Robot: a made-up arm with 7 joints.
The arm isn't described. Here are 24 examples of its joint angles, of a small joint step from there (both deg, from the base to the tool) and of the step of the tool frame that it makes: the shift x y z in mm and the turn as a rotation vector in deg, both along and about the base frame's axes.
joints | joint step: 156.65 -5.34 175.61 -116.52 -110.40 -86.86 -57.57 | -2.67 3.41 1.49 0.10 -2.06 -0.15 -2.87
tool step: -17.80 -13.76 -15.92 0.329 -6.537 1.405
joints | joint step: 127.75 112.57 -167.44 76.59 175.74 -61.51 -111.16 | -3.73 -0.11 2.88 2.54 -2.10 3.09 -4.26
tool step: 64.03 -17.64 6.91 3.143 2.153 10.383
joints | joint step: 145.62 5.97 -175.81 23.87 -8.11 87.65 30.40 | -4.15 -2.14 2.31 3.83 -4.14 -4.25 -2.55
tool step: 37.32 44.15 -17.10 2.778 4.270 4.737
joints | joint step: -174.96 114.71 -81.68 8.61 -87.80 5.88 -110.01 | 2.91 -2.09 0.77 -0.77 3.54 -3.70 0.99
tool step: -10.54 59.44 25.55 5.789 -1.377 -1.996
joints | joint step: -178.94 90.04 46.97 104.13 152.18 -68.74 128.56 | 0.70 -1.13 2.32 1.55 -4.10 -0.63 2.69
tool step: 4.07 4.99 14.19 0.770 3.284 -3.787
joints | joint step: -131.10 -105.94 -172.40 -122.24 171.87 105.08 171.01 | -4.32 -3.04 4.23 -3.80 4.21 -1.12 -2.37
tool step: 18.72 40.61 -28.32 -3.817 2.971 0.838
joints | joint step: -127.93 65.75 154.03 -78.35 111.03 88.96 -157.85 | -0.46 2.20 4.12 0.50 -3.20 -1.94 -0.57
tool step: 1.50 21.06 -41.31 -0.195 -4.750 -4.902
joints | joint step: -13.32 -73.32 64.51 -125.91 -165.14 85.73 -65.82 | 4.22 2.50 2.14 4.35 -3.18 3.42 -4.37
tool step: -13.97 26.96 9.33 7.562 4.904 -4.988
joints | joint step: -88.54 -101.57 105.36 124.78 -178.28 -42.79 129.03 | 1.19 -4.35 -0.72 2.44 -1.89 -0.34 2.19
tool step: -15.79 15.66 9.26 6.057 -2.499 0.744
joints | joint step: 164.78 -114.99 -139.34 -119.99 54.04 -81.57 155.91 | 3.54 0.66 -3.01 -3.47 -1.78 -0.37 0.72
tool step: 6.80 -40.57 12.21 4.243 -2.090 -0.972
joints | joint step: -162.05 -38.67 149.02 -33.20 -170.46 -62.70 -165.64 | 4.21 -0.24 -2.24 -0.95 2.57 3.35 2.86
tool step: -27.64 -49.48 2.61 -1.476 -2.819 -7.418
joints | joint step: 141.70 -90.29 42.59 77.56 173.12 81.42 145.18 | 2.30 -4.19 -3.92 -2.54 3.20 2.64 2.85
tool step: 77.32 -25.40 -45.87 -3.798 4.817 -7.568
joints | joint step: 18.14 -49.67 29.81 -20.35 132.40 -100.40 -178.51 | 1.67 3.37 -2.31 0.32 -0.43 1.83 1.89
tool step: 37.74 8.91 39.65 -2.453 2.361 -0.553
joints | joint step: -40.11 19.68 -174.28 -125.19 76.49 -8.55 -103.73 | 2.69 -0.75 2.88 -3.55 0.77 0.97 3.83
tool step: -1.88 -51.90 -11.90 -3.812 1.357 -1.185
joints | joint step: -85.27 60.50 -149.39 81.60 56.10 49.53 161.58 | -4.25 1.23 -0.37 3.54 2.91 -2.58 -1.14
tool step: -19.29 -36.29 -11.51 1.292 2.168 4.009
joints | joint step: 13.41 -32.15 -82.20 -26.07 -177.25 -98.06 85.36 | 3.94 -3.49 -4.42 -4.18 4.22 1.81 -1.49
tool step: -40.12 12.99 -23.04 4.269 -2.059 0.584
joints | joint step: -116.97 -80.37 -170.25 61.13 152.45 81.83 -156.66 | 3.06 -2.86 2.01 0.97 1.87 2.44 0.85
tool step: -56.23 -2.42 -37.97 -0.020 5.161 -2.723
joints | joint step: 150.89 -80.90 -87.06 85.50 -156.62 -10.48 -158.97 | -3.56 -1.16 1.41 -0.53 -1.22 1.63 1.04
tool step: 20.59 50.65 2.47 -1.358 0.536 5.418
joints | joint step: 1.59 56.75 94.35 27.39 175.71 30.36 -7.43 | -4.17 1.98 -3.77 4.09 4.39 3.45 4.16
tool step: 31.62 32.17 -51.40 -3.219 3.772 1.217
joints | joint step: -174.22 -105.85 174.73 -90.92 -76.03 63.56 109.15 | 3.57 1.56 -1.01 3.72 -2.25 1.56 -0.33
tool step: 13.90 -47.62 6.40 0.677 2.463 -0.719
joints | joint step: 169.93 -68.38 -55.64 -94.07 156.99 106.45 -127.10 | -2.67 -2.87 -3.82 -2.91 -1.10 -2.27 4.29
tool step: -47.96 15.23 0.94 5.754 5.787 2.987
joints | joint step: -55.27 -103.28 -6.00 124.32 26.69 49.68 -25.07 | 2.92 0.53 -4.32 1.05 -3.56 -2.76 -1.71
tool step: -31.19 35.62 2.12 -0.765 -2.561 0.707
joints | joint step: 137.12 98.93 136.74 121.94 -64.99 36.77 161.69 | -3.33 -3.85 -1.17 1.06 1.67 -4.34 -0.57
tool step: 13.43 -5.60 15.66 0.420 2.172 1.617
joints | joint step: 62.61 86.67 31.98 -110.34 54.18 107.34 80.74 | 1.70 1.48 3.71 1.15 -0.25 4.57 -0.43
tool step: 18.02 -16.56 -27.70 4.639 2.321 -2.462
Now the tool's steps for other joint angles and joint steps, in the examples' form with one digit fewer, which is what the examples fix.
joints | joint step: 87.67 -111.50 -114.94 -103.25 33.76 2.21 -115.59 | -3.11 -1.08 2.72 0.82 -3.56 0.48 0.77
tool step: -35.3 -28.5 -32.6 -3.91 -3.18 4.25
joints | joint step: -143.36 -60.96 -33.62 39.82 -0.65 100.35 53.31 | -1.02 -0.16 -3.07 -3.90 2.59 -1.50 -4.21
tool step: 31.7 -17.4 -2.1 -0.79 5.40 3.65
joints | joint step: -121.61 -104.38 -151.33 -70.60 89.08 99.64 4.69 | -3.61 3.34 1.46 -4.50 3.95 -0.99 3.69
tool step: 21.2 77.5 59.7 -6.65 0.07 2.24
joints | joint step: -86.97 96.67 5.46 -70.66 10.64 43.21 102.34 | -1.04 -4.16 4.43 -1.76 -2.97 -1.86 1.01
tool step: -59.6 -41.9 68.1 7.09 -4.72 4.26
